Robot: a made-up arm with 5 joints. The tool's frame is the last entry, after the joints. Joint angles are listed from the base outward.
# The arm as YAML. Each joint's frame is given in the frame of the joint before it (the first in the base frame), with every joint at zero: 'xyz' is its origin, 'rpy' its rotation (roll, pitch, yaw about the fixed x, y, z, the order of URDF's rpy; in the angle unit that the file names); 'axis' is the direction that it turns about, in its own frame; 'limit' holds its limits. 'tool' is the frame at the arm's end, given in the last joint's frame.
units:
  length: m
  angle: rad
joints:
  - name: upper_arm
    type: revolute
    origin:
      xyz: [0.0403, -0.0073, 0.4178]
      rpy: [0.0, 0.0, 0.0]
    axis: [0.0, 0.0, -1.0]
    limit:
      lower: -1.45
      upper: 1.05
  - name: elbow
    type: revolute
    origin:
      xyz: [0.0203, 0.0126, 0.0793]
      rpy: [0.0, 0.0, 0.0]
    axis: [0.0, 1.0, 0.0]
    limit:
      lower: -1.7
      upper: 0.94
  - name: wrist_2
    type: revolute
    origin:
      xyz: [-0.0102, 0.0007, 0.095]
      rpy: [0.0, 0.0, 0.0]
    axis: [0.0, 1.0, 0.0]
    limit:
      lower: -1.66
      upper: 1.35
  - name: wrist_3
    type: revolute
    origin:
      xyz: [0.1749, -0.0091, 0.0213]
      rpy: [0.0, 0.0, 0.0]
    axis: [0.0, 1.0, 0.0]
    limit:
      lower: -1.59
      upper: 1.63
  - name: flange
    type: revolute
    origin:
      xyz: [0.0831, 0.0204, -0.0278]
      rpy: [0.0, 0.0, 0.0]
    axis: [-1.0, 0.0, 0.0]
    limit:
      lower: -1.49
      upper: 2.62
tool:
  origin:
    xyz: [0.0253, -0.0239, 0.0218]
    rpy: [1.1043, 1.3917, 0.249]
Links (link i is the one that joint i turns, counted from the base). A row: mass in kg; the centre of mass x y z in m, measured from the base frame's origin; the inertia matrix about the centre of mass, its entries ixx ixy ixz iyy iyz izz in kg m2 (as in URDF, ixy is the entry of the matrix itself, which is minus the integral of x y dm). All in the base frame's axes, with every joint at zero. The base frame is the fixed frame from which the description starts. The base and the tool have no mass.
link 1: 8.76; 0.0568 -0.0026 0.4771; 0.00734 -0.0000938 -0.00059 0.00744 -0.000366 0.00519
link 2: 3; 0.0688 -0.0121 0.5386; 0.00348 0 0.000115 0.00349 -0.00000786 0.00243
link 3: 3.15; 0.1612 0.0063 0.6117; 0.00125 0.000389 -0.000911 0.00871 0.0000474 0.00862
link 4: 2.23; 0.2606 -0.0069 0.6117; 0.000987 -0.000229 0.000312 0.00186 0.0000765 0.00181
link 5: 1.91; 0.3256 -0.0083 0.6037; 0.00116 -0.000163 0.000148 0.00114 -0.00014 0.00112
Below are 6 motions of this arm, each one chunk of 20 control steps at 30 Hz.
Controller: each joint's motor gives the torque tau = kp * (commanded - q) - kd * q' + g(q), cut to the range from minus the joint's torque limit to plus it. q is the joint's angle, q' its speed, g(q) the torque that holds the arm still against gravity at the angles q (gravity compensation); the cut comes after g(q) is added. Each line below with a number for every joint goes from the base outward.
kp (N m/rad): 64 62 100 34 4.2
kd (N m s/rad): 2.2 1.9 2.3 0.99 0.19
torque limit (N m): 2.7 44 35 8.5 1
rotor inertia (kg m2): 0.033 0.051 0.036 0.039 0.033
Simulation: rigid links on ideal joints. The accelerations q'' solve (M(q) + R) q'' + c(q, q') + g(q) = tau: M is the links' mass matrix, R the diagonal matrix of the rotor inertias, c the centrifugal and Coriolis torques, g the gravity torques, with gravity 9.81 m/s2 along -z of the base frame. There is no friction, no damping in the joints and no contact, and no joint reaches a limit. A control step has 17 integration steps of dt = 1/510 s. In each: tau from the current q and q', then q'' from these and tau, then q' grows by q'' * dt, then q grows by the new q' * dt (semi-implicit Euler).
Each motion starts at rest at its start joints. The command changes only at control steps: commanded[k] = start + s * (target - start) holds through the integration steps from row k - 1 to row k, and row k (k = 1, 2, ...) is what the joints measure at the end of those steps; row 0 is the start. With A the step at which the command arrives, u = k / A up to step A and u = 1 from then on. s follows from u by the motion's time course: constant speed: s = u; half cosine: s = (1 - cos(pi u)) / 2; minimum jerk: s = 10 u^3 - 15 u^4 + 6 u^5; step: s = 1 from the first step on.
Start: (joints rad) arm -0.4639 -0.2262 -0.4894 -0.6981 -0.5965
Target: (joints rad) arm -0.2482 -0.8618 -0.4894 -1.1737 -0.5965
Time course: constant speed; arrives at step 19
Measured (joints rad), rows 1 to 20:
1: -0.4613 -0.2309 -0.4836 -0.7041 -0.5977
2: -0.4536 -0.2423 -0.4728 -0.7194 -0.6016
3: -0.4413 -0.2587 -0.4633 -0.7409 -0.6083
4: -0.4264 -0.2802 -0.4582 -0.7650 -0.6173
5: -0.4112 -0.3080 -0.4575 -0.7900 -0.6273
6: -0.3974 -0.3427 -0.4599 -0.8157 -0.6369
7: -0.3858 -0.3837 -0.4647 -0.8426 -0.6445
8: -0.3755 -0.4297 -0.4714 -0.8711 -0.6491
9: -0.3655 -0.4791 -0.4793 -0.9011 -0.6497
10: -0.3551 -0.5303 -0.4876 -0.9320 -0.6458
11: -0.3443 -0.5816 -0.4954 -0.9632 -0.6377
12: -0.3335 -0.6316 -0.5022 -0.9939 -0.6259
13: -0.3226 -0.6789 -0.5074 -1.0237 -0.6115
14: -0.3117 -0.7226 -0.5108 -1.0522 -0.5959
15: -0.3007 -0.7619 -0.5122 -1.0793 -0.5808
16: -0.2895 -0.7967 -0.5117 -1.1049 -0.5676
17: -0.2781 -0.8272 -0.5096 -1.1292 -0.5578
18: -0.2667 -0.8540 -0.5060 -1.1522 -0.5522
19: -0.2551 -0.8780 -0.5015 -1.1743 -0.5512
20: -0.2468 -0.8955 -0.5019 -1.1903 -0.5536

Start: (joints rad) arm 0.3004 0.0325 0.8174 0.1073 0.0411
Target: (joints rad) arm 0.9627 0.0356 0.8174 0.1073 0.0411
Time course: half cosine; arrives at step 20
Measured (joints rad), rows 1 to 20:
1: 0.3010 0.0325 0.8174 0.1073 0.0412
2: 0.3042 0.0325 0.8174 0.1073 0.0419
3: 0.3129 0.0325 0.8175 0.1073 0.0435
4: 0.3296 0.0326 0.8175 0.1073 0.0462
5: 0.3558 0.0328 0.8174 0.1072 0.0498
6: 0.3914 0.0331 0.8170 0.1070 0.0539
7: 0.4355 0.0333 0.8163 0.1065 0.0577
8: 0.4864 0.0332 0.8153 0.1057 0.0606
9: 0.5418 0.0328 0.8142 0.1047 0.0621
10: 0.5992 0.0322 0.8130 0.1038 0.0618
11: 0.6565 0.0314 0.8120 0.1029 0.0598
12: 0.7122 0.0306 0.8113 0.1023 0.0564
13: 0.7650 0.0300 0.8111 0.1021 0.0519
14: 0.8139 0.0300 0.8113 0.1022 0.0469
15: 0.8581 0.0304 0.8120 0.1028 0.0417
16: 0.8970 0.0313 0.8130 0.1036 0.0368
17: 0.9296 0.0326 0.8143 0.1047 0.0323
18: 0.9551 0.0341 0.8158 0.1058 0.0284
19: 0.9729 0.0356 0.8171 0.1070 0.0251
20: 0.9824 0.0369 0.8183 0.1080 0.0225

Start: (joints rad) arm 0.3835 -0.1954 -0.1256 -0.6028 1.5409
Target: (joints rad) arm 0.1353 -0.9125 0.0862 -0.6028 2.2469
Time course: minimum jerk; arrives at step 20
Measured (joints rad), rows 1 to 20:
1: 0.3835 -0.1956 -0.1254 -0.6028 1.5409
2: 0.3832 -0.1971 -0.1239 -0.6025 1.5414
3: 0.3821 -0.2020 -0.1192 -0.6017 1.5432
4: 0.3792 -0.2125 -0.1101 -0.5997 1.5482
5: 0.3734 -0.2306 -0.0962 -0.5964 1.5586
6: 0.3637 -0.2576 -0.0783 -0.5920 1.5772
7: 0.3493 -0.2943 -0.0578 -0.5871 1.6065
8: 0.3298 -0.3412 -0.0363 -0.5827 1.6486
9: 0.3056 -0.3981 -0.0152 -0.5797 1.7045
10: 0.2777 -0.4641 0.0039 -0.5788 1.7739
11: 0.2480 -0.5375 0.0199 -0.5804 1.8546
12: 0.2192 -0.6156 0.0320 -0.5848 1.9430
13: 0.1940 -0.6954 0.0401 -0.5917 2.0334
14: 0.1740 -0.7731 0.0443 -0.6005 2.1195
15: 0.1591 -0.8448 0.0454 -0.6103 2.1949
16: 0.1475 -0.9067 0.0444 -0.6200 2.2545
17: 0.1382 -0.9556 0.0424 -0.6287 2.2949
18: 0.1313 -0.9894 0.0402 -0.6355 2.3149
19: 0.1274 -1.0073 0.0389 -0.6397 2.3154
20: 0.1261 -1.0105 0.0397 -0.6408 2.2998

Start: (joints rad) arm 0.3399 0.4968 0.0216 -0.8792 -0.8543
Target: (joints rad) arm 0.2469 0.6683 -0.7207 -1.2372 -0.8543
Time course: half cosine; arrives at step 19
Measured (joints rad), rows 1 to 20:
1: 0.3398 0.4982 0.0197 -0.8796 -0.8544
2: 0.3396 0.5038 0.0117 -0.8815 -0.8549
3: 0.3388 0.5153 -0.0060 -0.8868 -0.8563
4: 0.3372 0.5319 -0.0337 -0.8967 -0.8589
5: 0.3346 0.5511 -0.0706 -0.9117 -0.8631
6: 0.3307 0.5709 -0.1154 -0.9315 -0.8685
7: 0.3255 0.5895 -0.1673 -0.9555 -0.8748
8: 0.3189 0.6059 -0.2252 -0.9827 -0.8812
9: 0.3109 0.6192 -0.2877 -1.0127 -0.8869
10: 0.3019 0.6291 -0.3530 -1.0446 -0.8913
11: 0.2920 0.6351 -0.4190 -1.0776 -0.8935
12: 0.2816 0.6374 -0.4837 -1.1106 -0.8932
13: 0.2710 0.6362 -0.5451 -1.1427 -0.8901
14: 0.2608 0.6322 -0.6013 -1.1728 -0.8841
15: 0.2514 0.6260 -0.6508 -1.2000 -0.8756
16: 0.2434 0.6184 -0.6919 -1.2233 -0.8651
17: 0.2374 0.6101 -0.7235 -1.2421 -0.8531
18: 0.2337 0.6020 -0.7446 -1.2557 -0.8405
19: 0.2325 0.5947 -0.7546 -1.2635 -0.8282
20: 0.2336 0.5901 -0.7556 -1.2655 -0.8172

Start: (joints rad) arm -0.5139 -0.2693 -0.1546 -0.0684 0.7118
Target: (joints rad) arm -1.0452 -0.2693 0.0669 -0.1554 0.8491
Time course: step
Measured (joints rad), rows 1 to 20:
1: -0.5199 -0.3150 -0.0699 -0.1238 0.7205
2: -0.5389 -0.3578 0.0347 -0.1882 0.7409
3: -0.5711 -0.3475 0.0763 -0.2034 0.7670
4: -0.6140 -0.3035 0.0747 -0.1830 0.7946
5: -0.6652 -0.2581 0.0692 -0.1566 0.8199
6: -0.7237 -0.2260 0.0765 -0.1395 0.8405
7: -0.7898 -0.2064 0.0912 -0.1312 0.8545
8: -0.8641 -0.1944 0.1031 -0.1273 0.8614
9: -0.9468 -0.1878 0.1075 -0.1253 0.8616
10: -1.0306 -0.1875 0.1054 -0.1257 0.8593
11: -1.1056 -0.1948 0.0998 -0.1288 0.8596
12: -1.1714 -0.2091 0.0921 -0.1342 0.8623
13: -1.2286 -0.2279 0.0828 -0.1413 0.8668
14: -1.2768 -0.2486 0.0726 -0.1492 0.8724
15: -1.3160 -0.2689 0.0627 -0.1570 0.8784
16: -1.3455 -0.2871 0.0542 -0.1641 0.8841
17: -1.3647 -0.3016 0.0480 -0.1695 0.8889
18: -1.3730 -0.3114 0.0442 -0.1730 0.8923
19: -1.3699 -0.3158 0.0431 -0.1743 0.8941
20: -1.3554 -0.3148 0.0443 -0.1737 0.8944

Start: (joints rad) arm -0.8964 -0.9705 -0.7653 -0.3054 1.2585
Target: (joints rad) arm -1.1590 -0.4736 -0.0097 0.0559 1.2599
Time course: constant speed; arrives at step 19
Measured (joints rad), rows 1 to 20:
1: -0.8996 -0.9769 -0.7523 -0.3046 1.2588
2: -0.9092 -0.9864 -0.7253 -0.2991 1.2592
3: -0.9250 -0.9897 -0.6935 -0.2876 1.2591
4: -0.9451 -0.9818 -0.6601 -0.2716 1.2574
5: -0.9664 -0.9622 -0.6238 -0.2533 1.2533
6: -0.9855 -0.9318 -0.5835 -0.2336 1.2468
7: -1.0003 -0.8918 -0.5391 -0.2120 1.2389
8: -1.0108 -0.8439 -0.4912 -0.1881 1.2314
9: -1.0199 -0.7904 -0.4408 -0.1618 1.2263
10: -1.0295 -0.7339 -0.3887 -0.1339 1.2243
11: -1.0398 -0.6775 -0.3360 -0.1054 1.2255
12: -1.0503 -0.6240 -0.2837 -0.0773 1.2299
13: -1.0614 -0.5759 -0.2328 -0.0502 1.2368
14: -1.0732 -0.5352 -0.1847 -0.0248 1.2455
15: -1.0860 -0.5026 -0.1400 -0.0017 1.2549
16: -1.0998 -0.4784 -0.0994 0.0187 1.2640
17: -1.1147 -0.4616 -0.0629 0.0363 1.2719
18: -1.1304 -0.4508 -0.0299 0.0510 1.2777
19: -1.1466 -0.4440 0.0005 0.0636 1.2809
20: -1.1605 -0.4350 0.0200 0.0751 1.2827

